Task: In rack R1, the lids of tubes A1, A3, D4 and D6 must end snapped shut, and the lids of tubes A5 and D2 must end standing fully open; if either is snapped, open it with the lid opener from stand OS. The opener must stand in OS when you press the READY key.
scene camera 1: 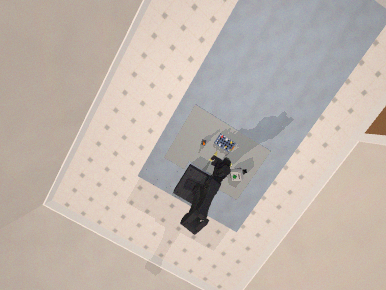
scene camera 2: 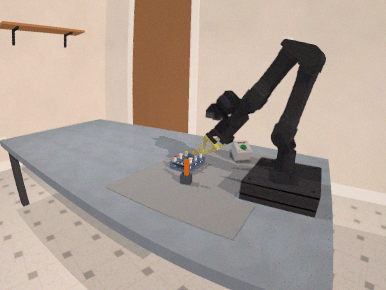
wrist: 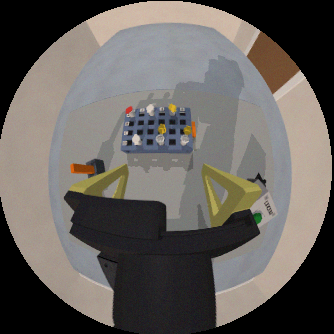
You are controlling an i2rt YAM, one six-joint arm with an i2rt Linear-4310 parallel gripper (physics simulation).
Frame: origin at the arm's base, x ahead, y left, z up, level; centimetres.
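Seen in the pictures: gripper, fingertip midpoint: (scene camera 1: 222, 154) (scene camera 2: 207, 150) (wrist: 164, 167); arm's base, link origin: (scene camera 1: 197, 187) (scene camera 2: 284, 171).
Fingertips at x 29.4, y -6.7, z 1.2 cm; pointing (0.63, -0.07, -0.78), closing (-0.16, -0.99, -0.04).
Offsets run from my fingertips to a thing's top centre. "pt": to the spot under its first point.
Blue rack R1 @[dx +7.8, dy +0.2, dz -1.2 cm] (scene camera 1: 233, 150) (scene camera 2: 176, 168) (wrist: 157, 149) stands on the mat. In the wrist view, A1's red lid @[dx +11.6, dy +4.8, dz -2.4 cm] (wrist: 129, 110), A3's white lid @[dx +10.8, dy +1.0, dz -2.7 cm] (wrist: 151, 108), A5's yellow lid @[dx +10.2, dy -2.8, dz -2.7 cm] (wrist: 172, 108) and D2's white lid @[dx +5.5, dy +3.9, dz -2.7 cm] (wrist: 136, 139) look down on their tubes; I cannot tell whether they are snapped. D4's yellow lid @[dx +5.8, dy -0.3, dz -1.6 cm] (wrist: 162, 129) and D6's yellow lid @[dx +4.9, dy -4.1, dz -1.5 cm] (wrist: 187, 130) stand open behind their tube mouths. The orange opener @[dx +2.5, dy +14.8, dz +1.0 cm] (scene camera 2: 186, 167) (wrist: 81, 168) stands in dark stand OS @[dx +2.5, dy +14.8, dz -4.3 cm] (scene camera 2: 186, 178) (wrist: 96, 167). My gripper (wrist: 164, 167) is open and empty, above the mat on the near side of the rack.
The READY box @[dx -10.3, dy -16.5, dz +0.9 cm] (scene camera 1: 236, 176) (scene camera 2: 242, 152) (wrist: 268, 206) with its green button @[dx -11.6, dy -14.7, dz +0.0 cm] (scene camera 2: 244, 147) (wrist: 257, 218) stands to the right of the gripper in the wrist view. An orange piece @[pt dx +6.3, dy -6.4, dz -5.1 cm] (wrist: 194, 129) is at the rack's right side. The arm's black base (scene camera 2: 280, 192) is at the table's end.
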